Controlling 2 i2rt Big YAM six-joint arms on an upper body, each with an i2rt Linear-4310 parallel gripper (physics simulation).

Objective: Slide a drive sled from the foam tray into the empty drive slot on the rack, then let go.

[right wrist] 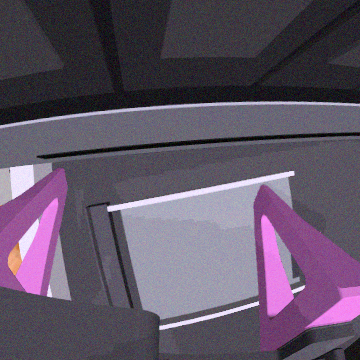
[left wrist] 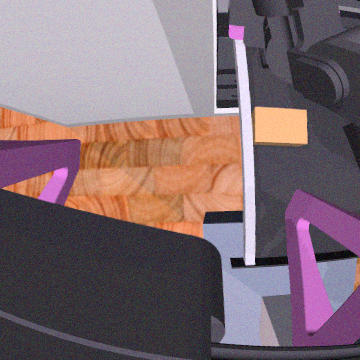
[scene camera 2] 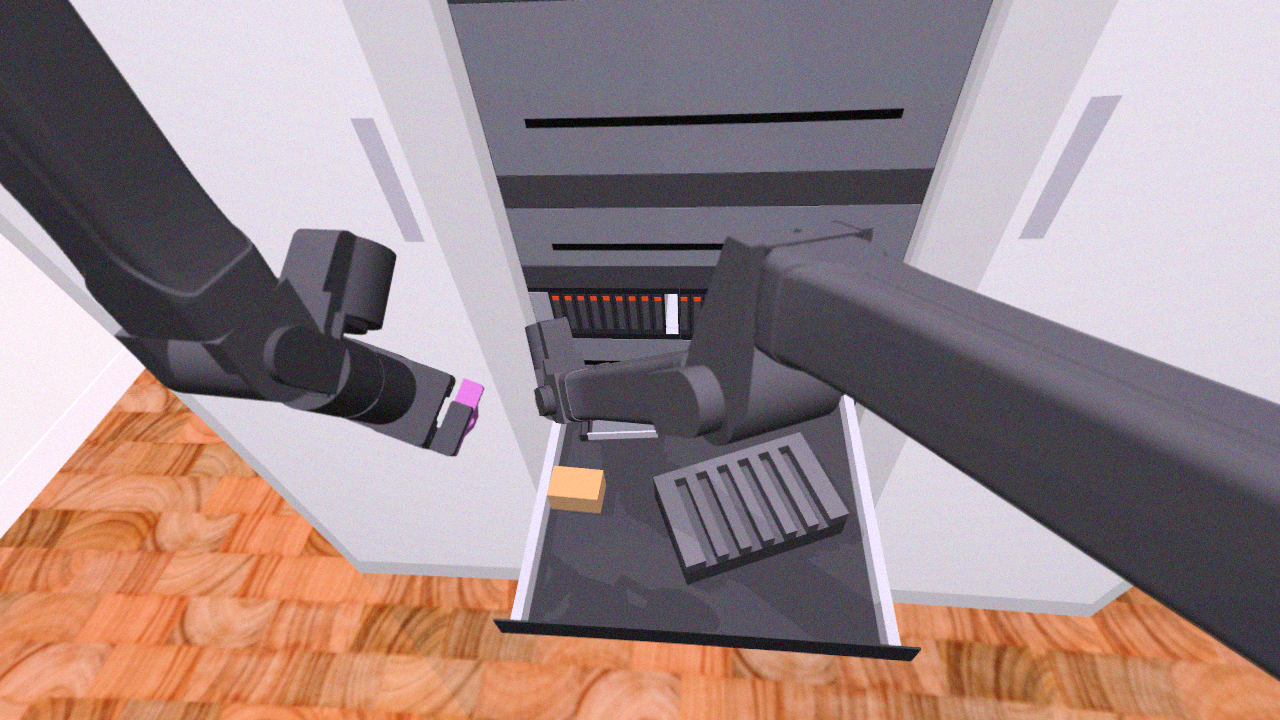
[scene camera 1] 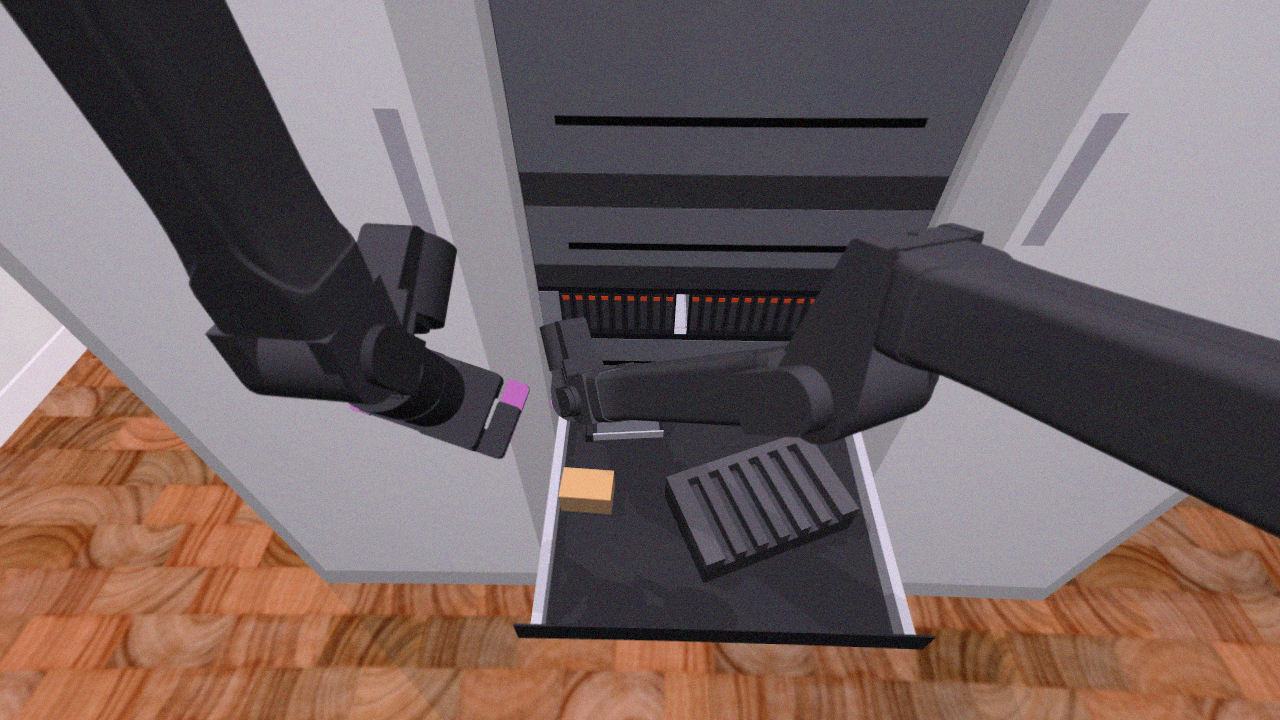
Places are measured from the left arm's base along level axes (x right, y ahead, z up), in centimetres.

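Pixels of known places: left gripper, between the fingertips: (left wrist: 188, 177) (scene camera 2: 431, 405) (scene camera 1: 462, 406); right gripper, between the fingertips: (right wrist: 161, 185).
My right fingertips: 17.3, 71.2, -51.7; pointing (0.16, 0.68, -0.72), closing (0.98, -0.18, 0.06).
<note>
Ahead of a thing's pixels: the offset from my right fingertips to its top centre, as dx, dy, dz. "*": to the spot under its first point.
The foam tray @(* +10.0, -19.2, +2.6) (scene camera 1: 677, 488) (scene camera 2: 666, 490), a dark block with several slots and no visible sled, lies angled in the open drawer. A row of red-tipped drives @(* +1.4, +1.5, +14.2) (scene camera 1: 617, 315) (scene camera 2: 608, 313) crosses the rack, broken by a pale upright strip @(* +10.6, +5.8, +10.5) (scene camera 1: 680, 313) (scene camera 2: 672, 313); whether this is the empty slot I cannot tell. My left gripper (scene camera 1: 447, 416) (scene camera 2: 411, 407) (left wrist: 188, 177) is open and empty, left of the drawer. My right gripper (right wrist: 161, 185) is open over a flat grey panel @(+2.1, -4.2, -1.1) (right wrist: 200, 250) with white edges, in the drawer's back left; its fingers are mostly hidden in scene camera 1.
An orange block @(-2.2, -17.9, +1.1) (scene camera 1: 586, 488) (scene camera 2: 575, 488) (left wrist: 280, 126) lies against the drawer's left wall (scene camera 1: 547, 537) (scene camera 2: 534, 546) (left wrist: 247, 175). My right arm (scene camera 1: 1074, 331) (scene camera 2: 1011, 349) crosses above the drawer and hides part of the drive row. Pale cabinet panels @(* -64.9, -0.4, -38.3) (scene camera 1: 295, 501) (scene camera 2: 358, 501) flank the rack.
</note>
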